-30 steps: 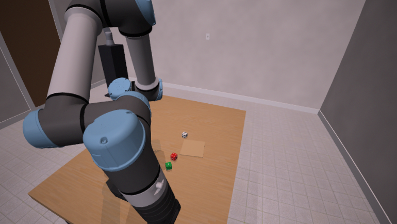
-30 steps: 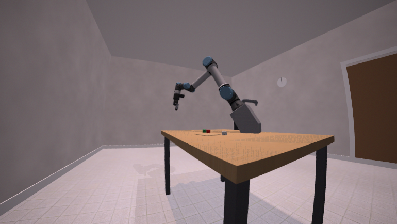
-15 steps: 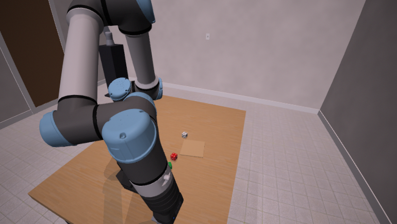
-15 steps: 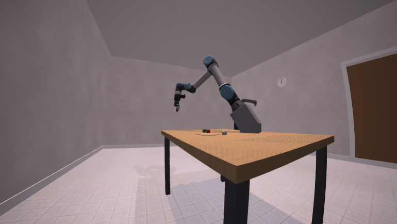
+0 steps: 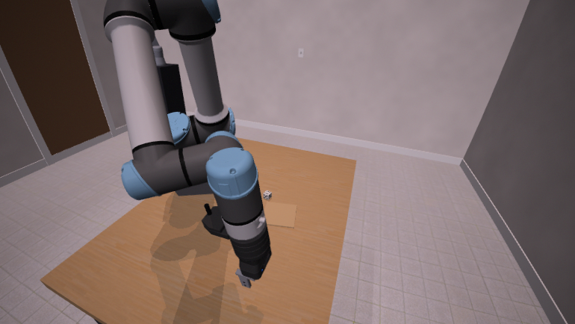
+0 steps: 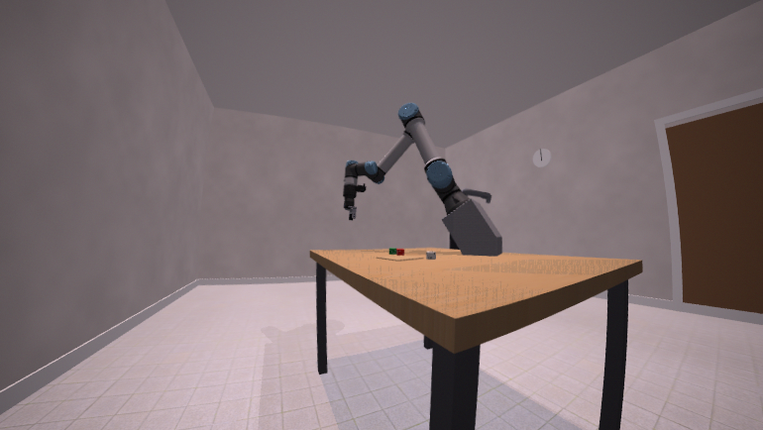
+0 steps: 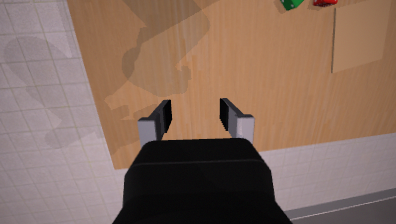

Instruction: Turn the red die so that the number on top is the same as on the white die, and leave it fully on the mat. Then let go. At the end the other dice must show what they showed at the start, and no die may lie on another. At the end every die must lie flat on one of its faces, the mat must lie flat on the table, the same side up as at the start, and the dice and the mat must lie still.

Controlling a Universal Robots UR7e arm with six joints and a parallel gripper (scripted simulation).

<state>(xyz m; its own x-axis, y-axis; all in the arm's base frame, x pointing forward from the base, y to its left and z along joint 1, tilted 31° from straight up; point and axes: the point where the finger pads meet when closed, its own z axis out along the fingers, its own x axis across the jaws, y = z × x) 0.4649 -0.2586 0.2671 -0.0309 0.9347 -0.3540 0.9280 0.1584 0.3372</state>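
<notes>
Right now my hand is 15 cm past the green die, 21 cm to the right of it and 19 cm above it. The rest, counted from my hand: red die 15 cm behind, 29 cm to the left, 19 cm below; white die 18 cm behind, 49 cm to the left, 19 cm below; tan mat 8 cm behind, 41 cm to the left, 20 cm below.
</notes>
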